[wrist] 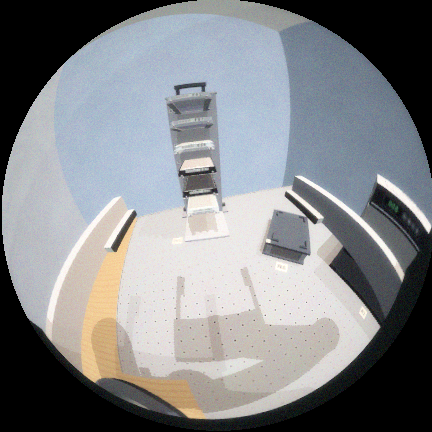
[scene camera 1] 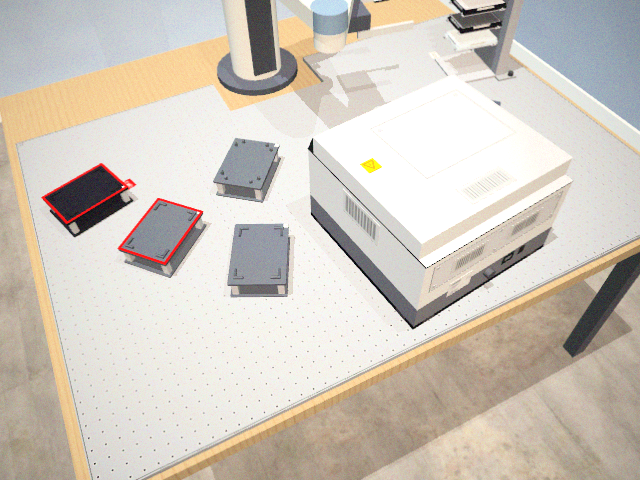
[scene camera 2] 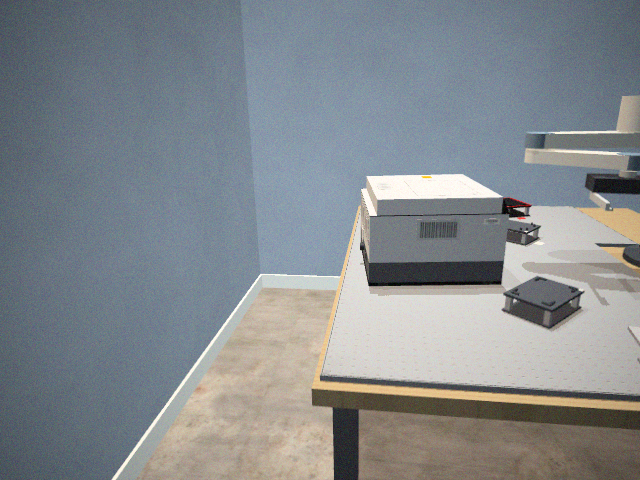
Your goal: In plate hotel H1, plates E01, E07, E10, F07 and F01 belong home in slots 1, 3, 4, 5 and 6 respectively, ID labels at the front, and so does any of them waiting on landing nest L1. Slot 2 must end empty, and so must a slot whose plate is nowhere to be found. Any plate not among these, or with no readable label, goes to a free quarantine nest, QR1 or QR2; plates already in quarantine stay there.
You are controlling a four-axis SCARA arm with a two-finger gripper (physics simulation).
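The plate hotel [scene camera 1: 507, 43] [wrist: 194, 135] stands upright ahead of the gripper in the wrist view. Plates show at several levels: a pale one [wrist: 203, 204] lowest, a dark one [wrist: 200, 183] above it, then a pale-topped one with a black rim [wrist: 198, 164], and clear or whitish ones higher up. Their labels are too small to read. My gripper [wrist: 210, 191] is open and empty, high above the table and well short of the hotel, its fingers wide to either side. Two red-edged nests [scene camera 1: 161, 230] [scene camera 1: 85, 193] stand at the left in scene camera 1; one is grey and bare, the other black-topped. Landing nest L1 cannot be identified.
Grey nests [scene camera 1: 247, 161] [scene camera 1: 258, 254] stand left of the large white instrument [scene camera 1: 439, 155] [scene camera 2: 436, 237]. Another grey nest [scene camera 2: 542, 291] [wrist: 288, 231] stands between instrument and hotel, right of the hotel in the wrist view. The arm's column [scene camera 1: 253, 41] rises at the table's back.
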